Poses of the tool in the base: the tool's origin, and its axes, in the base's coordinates. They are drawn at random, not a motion.
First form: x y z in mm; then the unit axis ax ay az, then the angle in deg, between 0 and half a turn.
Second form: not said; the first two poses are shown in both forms.
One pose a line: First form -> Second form
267, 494, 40, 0.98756, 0.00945, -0.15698, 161.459 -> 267, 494, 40, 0.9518, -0.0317, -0.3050, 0.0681, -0.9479, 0.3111
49, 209, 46, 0.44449, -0.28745, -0.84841, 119.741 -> 49, 209, 46, -0.2005, -0.9278, -0.3146, 0.5455, -0.3725, 0.7508
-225, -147, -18, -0.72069, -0.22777, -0.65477, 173.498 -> -225, -147, -18, 0.0419, 0.2531, 0.9665, 0.4014, -0.8901, 0.2157
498, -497, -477, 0.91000, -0.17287, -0.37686, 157.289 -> 498, -497, -477, 0.6695, -0.4479, -0.5925, -0.1569, -0.8650, 0.4766
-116, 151, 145, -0.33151, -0.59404, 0.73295, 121.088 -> -116, 151, 145, -0.3497, 0.9263, 0.1403, -0.3291, 0.0187, -0.9441
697, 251, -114, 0.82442, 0.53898, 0.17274, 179.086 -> 697, 251, -114, 0.3594, 0.8914, 0.2762, 0.8859, -0.4189, 0.1993
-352, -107, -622, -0.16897, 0.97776, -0.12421, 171.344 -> -352, -107, -622, -0.9318, -0.3472, -0.1054, -0.3099, 0.9125, -0.2669
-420, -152, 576, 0.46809, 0.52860, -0.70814, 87.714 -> -420, -152, 576, 0.2503, -0.4700, -0.8464, 0.9451, 0.3082, 0.1083
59, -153, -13, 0.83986, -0.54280, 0.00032, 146.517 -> 59, -153, -13, 0.4596, -0.8359, 0.3000, -0.8363, -0.2937, 0.4630
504, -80, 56, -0.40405, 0.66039, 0.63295, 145.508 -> 504, -80, 56, -0.5264, -0.1283, -0.8405, -0.8452, -0.0286, 0.5337
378, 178, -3, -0.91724, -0.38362, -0.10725, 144.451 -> 378, 178, -3, 0.7122, 0.5758, 0.4015, 0.7005, -0.5467, -0.4587
